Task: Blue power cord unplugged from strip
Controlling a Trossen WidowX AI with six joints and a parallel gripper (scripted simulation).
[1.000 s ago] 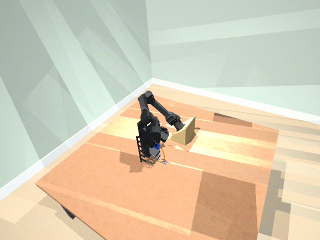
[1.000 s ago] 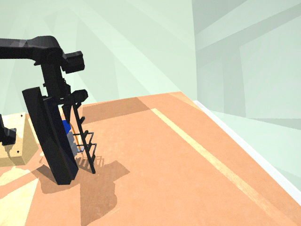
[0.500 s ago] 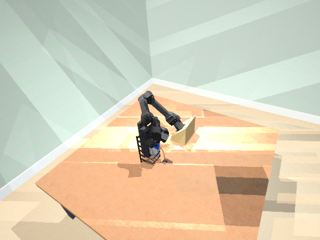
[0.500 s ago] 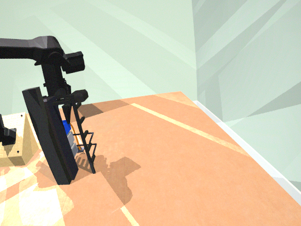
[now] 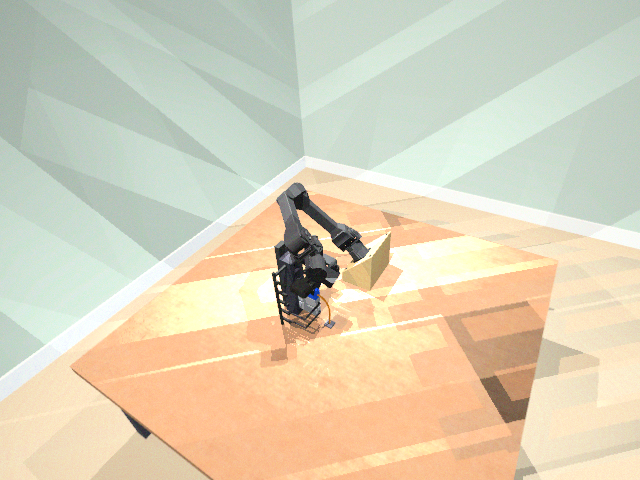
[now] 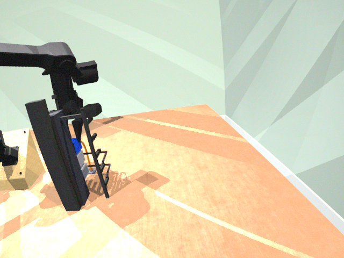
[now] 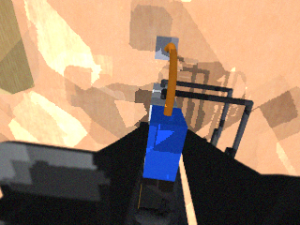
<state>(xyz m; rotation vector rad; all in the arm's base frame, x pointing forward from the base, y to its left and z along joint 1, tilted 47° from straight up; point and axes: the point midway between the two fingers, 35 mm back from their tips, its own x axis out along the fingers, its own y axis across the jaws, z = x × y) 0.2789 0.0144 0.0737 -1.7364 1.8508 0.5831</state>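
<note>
The blue plug lies 3 cm to the right of my gripper tip.
</note>
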